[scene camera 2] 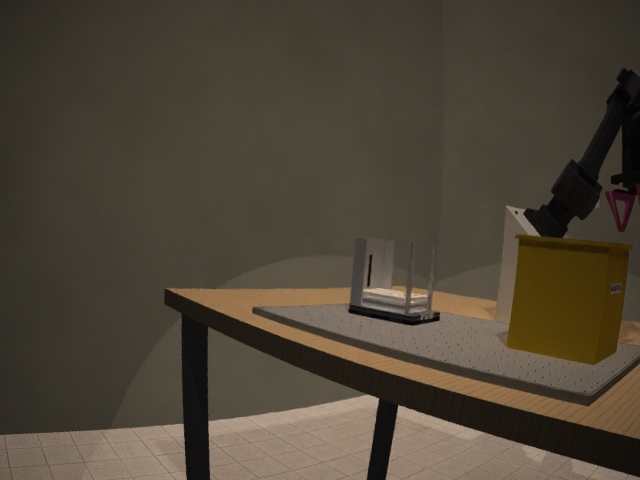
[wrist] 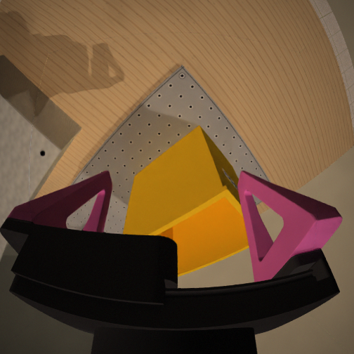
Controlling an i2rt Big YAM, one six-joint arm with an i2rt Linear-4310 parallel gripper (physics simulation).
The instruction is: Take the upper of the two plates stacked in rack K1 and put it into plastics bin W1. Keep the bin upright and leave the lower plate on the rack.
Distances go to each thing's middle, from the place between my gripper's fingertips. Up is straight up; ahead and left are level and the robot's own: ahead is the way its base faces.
Labels:
The yellow plastics bin W1 [scene camera 2: 568, 299] lies 12 cm ahead of my hand, 7 cm to the right of it and 12 cm below it. The rest, counted from my hand: pale plate [scene camera 2: 381, 295]: 14 cm ahead, 48 cm to the right, 17 cm below.

